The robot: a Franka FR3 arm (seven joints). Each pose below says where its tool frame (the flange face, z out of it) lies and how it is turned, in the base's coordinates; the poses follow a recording.
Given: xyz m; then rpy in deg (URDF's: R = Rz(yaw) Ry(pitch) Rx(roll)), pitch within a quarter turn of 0, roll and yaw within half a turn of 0.
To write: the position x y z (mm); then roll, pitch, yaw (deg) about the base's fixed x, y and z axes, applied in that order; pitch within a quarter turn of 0, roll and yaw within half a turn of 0. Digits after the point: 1 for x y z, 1 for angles.
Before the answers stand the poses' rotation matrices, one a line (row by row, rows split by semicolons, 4 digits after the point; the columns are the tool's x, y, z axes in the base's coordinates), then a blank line. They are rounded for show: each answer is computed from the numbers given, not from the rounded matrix.
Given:
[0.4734 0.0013 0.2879 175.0 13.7 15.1]
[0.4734 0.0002 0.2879 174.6 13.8 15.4]
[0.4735 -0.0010 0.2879 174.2 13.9 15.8]
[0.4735 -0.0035 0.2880 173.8 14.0 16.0]
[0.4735 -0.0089 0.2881 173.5 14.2 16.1]
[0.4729 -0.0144 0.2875 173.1 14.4 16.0]
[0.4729 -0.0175 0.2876 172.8 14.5 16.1]
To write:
0.9380 0.2794 -0.2051; 0.2531 -0.9564 -0.1456; -0.2368 0.0847 -0.9679
0.9363 0.2860 -0.2040; 0.2579 -0.9539 -0.1538; -0.2385 0.0914 -0.9668
0.9340 0.2942 -0.2025; 0.2643 -0.9507 -0.1623; -0.2402 0.0981 -0.9657
0.9327 0.2991 -0.2014; 0.2674 -0.9484 -0.1701; -0.2419 0.1048 -0.9646
0.9314 0.3022 -0.2028; 0.2688 -0.9469 -0.1764; -0.2453 0.1097 -0.9632
0.9311 0.3024 -0.2042; 0.2670 -0.9461 -0.1835; -0.2487 0.1164 -0.9616
0.9302 0.3053 -0.2039; 0.2685 -0.9445 -0.1893; -0.2504 0.1213 -0.9605

[473.4 1.3 287.9 175.0 13.7 15.1]
[473.4 0.2 287.9 174.6 13.8 15.4]
[473.5 -1.0 287.9 174.2 13.9 15.8]
[473.5 -3.5 288.0 173.8 14.0 16.0]
[473.5 -8.9 288.1 173.5 14.2 16.1]
[472.9 -14.4 287.5 173.1 14.4 16.0]
[472.9 -17.5 287.6 172.8 14.5 16.1]

